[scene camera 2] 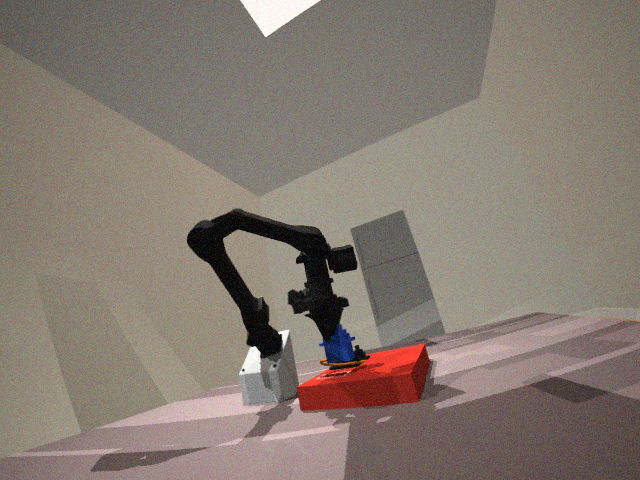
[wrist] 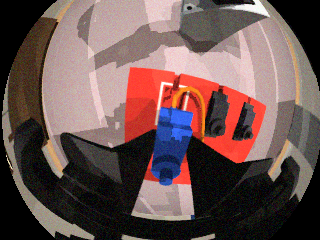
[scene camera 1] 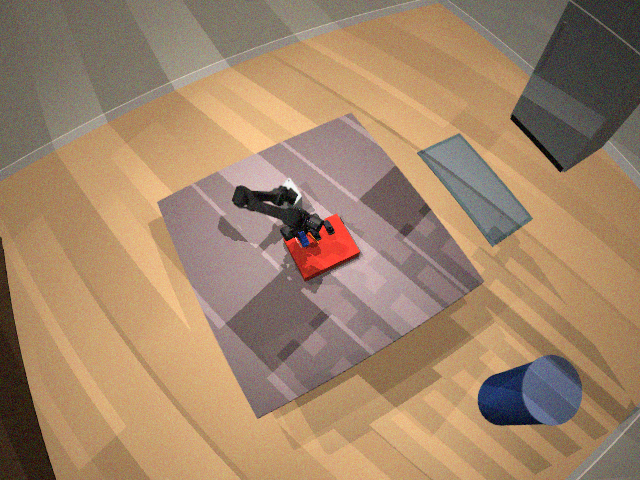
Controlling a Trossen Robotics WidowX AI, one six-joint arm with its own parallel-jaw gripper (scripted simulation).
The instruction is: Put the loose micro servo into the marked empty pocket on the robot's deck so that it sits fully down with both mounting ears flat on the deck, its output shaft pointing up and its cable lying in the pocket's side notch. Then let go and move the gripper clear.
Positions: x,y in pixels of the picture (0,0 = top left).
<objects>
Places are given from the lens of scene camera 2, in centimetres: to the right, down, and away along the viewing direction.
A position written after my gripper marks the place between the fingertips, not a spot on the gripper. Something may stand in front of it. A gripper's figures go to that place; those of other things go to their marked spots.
my gripper (scene camera 2: 331,340): 3, 24, 55
blue micro servo (scene camera 2: 339,349): 4, 24, 52
deck (scene camera 2: 391,377): 13, 24, 41
The marked spots on the blue micro servo and the deck are 14 cm apart.
</objects>
